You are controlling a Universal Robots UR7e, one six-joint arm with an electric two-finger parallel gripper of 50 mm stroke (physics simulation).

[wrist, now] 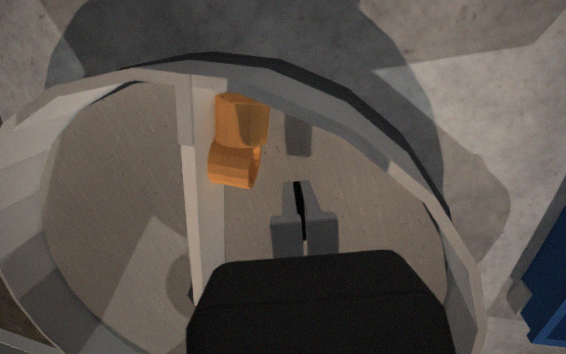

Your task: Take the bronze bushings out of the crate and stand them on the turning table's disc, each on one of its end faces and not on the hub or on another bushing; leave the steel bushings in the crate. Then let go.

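Frame: origin at the arm's base, x right, y ahead, z up, level; centimetres.
Seen in the pictures: gripper, fingertip midpoint: (297,199).
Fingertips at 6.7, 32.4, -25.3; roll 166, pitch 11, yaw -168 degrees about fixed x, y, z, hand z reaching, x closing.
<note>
Pixels of each thing's top centre, then the offset from my fingertips to it, as dx, dy, dz. "pt": a spot on its surface instead.
- pale divider at a spot on its surface: (190,215) pt +6.1, +1.7, +1.5
- second bronze bushing at its top centre: (227,171) +4.4, -0.9, +0.0
- round floor at its top centre: (218,301) +5.8, +14.5, -2.4
- blue object at a spot on its surface: (547,280) pt -23.2, +7.2, -6.1
One bronze bushing (241,120) is at the upper middle, beside the pale divider (190,215); its upper right is partly covered by the wall, and I cannot tell whether it stands or leans. A second bronze bushing (230,165) lies on its side just below it in the view, its open end turned right; the two overlap in the view. Both are over the round floor (115,165), which looks like the turning table's disc. My gripper (297,199) is shut and empty, to the right of and below the bushings. The hub and steel bushings do not show.
A grey wall (462,255) rings the round floor, and the divider runs across it from the far wall. Part of a blue object (547,280) shows at the right edge. A dark rectangular patch beyond my fingertips looks like a shadow.
</note>
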